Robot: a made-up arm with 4 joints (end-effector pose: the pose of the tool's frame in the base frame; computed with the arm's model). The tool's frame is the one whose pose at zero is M. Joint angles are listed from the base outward.
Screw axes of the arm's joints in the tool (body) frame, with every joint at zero. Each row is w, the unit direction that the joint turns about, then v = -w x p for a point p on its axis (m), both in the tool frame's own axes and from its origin. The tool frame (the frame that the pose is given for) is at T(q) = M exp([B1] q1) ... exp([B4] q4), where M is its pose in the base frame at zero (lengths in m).
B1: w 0 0 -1 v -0.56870 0.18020 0.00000
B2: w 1 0 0 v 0.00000 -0.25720 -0.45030
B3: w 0 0 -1 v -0.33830 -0.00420 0.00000
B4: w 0 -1 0 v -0.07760 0.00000 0.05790
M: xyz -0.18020 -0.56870 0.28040 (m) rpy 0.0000 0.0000 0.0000 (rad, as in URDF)
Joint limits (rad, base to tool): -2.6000..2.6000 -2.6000..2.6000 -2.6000..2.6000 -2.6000..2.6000
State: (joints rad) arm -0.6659 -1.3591 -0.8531 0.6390
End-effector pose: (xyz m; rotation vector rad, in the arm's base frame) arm -0.0174 0.0793 0.4477 -1.0062 -0.2869 1.6660
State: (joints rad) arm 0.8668 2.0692 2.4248 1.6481
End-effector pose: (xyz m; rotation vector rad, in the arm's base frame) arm -0.5268 -0.0479 0.1165 0.1045 1.1001 -1.9952
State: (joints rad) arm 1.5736 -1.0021 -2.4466 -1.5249
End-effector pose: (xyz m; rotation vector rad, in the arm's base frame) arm 0.0759 -0.0121 -0.0482 -0.2914 2.3214 1.1004
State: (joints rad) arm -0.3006 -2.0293 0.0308 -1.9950
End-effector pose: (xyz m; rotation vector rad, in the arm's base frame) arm -0.2417 0.0987 0.3847 -1.2994 0.9190 -1.6817
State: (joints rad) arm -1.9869 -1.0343 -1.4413 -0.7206
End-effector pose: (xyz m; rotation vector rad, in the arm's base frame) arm -0.0581 0.1453 0.2241 2.2543 0.5070 -1.9182
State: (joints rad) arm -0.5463 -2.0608 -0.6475 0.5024
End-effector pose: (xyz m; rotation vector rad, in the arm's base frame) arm -0.1748 0.2634 0.2519 -1.8965 -0.1596 1.2340
